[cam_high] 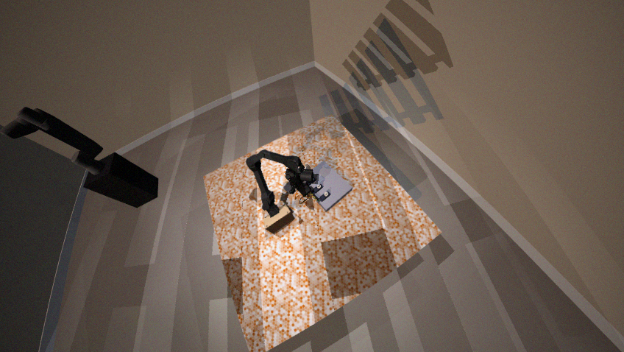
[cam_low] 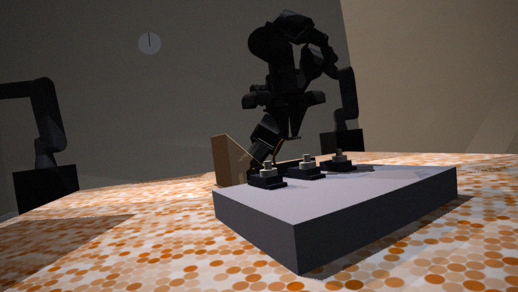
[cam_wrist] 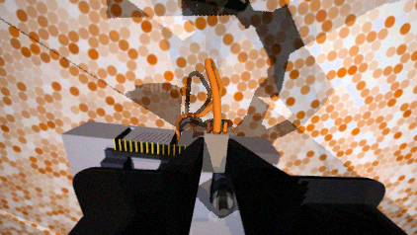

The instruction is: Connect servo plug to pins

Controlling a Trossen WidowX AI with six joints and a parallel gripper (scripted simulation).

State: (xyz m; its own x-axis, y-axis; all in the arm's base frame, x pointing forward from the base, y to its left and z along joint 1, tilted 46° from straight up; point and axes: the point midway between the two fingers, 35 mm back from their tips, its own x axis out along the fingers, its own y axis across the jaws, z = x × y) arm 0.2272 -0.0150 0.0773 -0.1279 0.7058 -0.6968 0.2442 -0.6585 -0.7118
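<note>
My gripper tip is 5 cm short of the yellow band, 1 cm to the right of it and 4 cm above it. The rest, counted from my gripper tip: grey holder (21 cm ahead, 1 cm to the right, 9 cm below); then green strip (6 cm ahead, 4 cm to the right, 7 cm below).
</note>
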